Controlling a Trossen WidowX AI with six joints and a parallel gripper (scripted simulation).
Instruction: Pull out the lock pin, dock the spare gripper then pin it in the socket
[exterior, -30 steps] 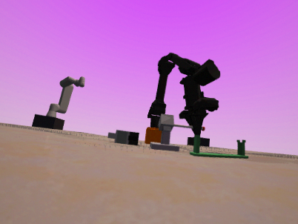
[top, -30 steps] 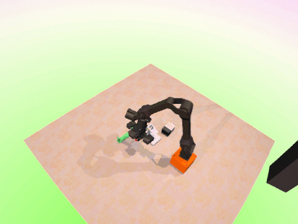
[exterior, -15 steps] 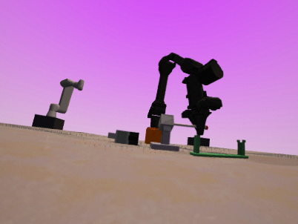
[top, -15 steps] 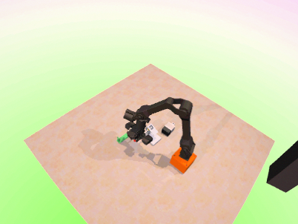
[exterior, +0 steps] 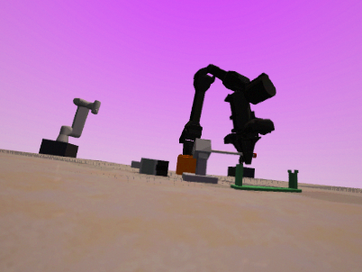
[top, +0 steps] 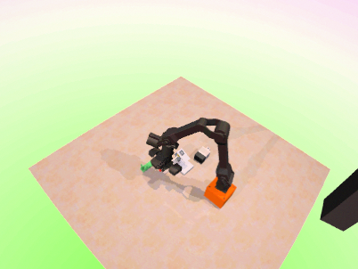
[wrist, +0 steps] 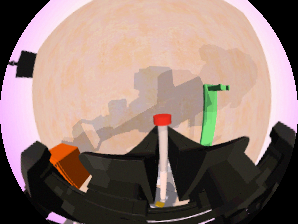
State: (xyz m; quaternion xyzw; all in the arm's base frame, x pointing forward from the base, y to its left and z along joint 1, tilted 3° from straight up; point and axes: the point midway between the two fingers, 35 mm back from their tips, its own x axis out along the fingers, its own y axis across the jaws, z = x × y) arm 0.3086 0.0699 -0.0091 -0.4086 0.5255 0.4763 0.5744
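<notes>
The green cradle lies 100 mm ahead of my gripper tip, 40 mm to the right of it and 30 mm below it. Round my gripper tip: spare gripper (120 mm behind, 250 mm to the right, 30 mm below); grey mount (40 mm behind, 120 mm to the right).
</notes>
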